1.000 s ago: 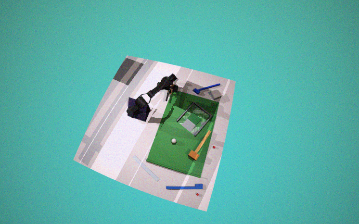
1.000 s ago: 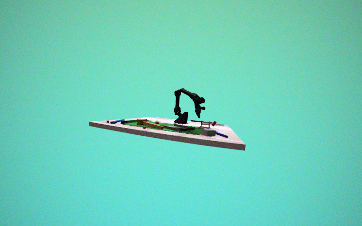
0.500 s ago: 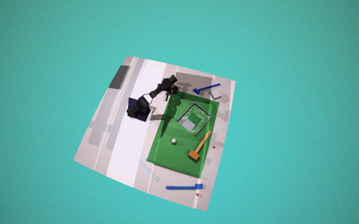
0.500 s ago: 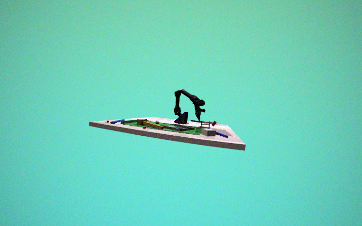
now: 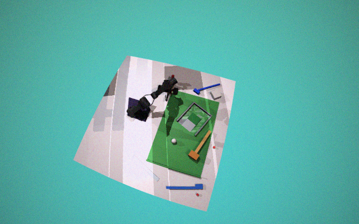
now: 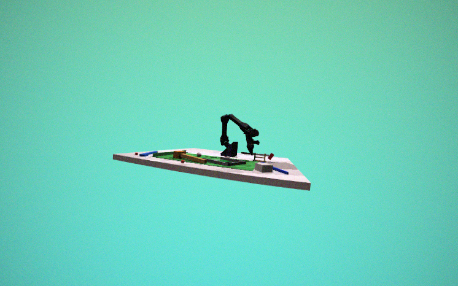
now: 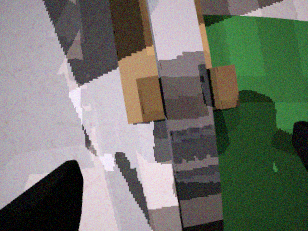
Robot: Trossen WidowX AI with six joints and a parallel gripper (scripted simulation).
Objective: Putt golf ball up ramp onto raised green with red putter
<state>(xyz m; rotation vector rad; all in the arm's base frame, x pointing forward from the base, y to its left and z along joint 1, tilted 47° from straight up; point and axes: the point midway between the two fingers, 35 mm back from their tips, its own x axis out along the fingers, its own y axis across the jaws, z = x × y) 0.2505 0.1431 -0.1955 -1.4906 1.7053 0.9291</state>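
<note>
The red putter lies 10 mm behind my gripper tip, 50 mm to the left of it and 10 mm above it. From my gripper tip the other things lie so: blue putter 360 mm ahead, 150 mm to the left, 40 mm below; then wooden fence 70 mm to the left, 20 mm below; then green mat 220 mm ahead, 330 mm to the right, 50 mm below.
</note>
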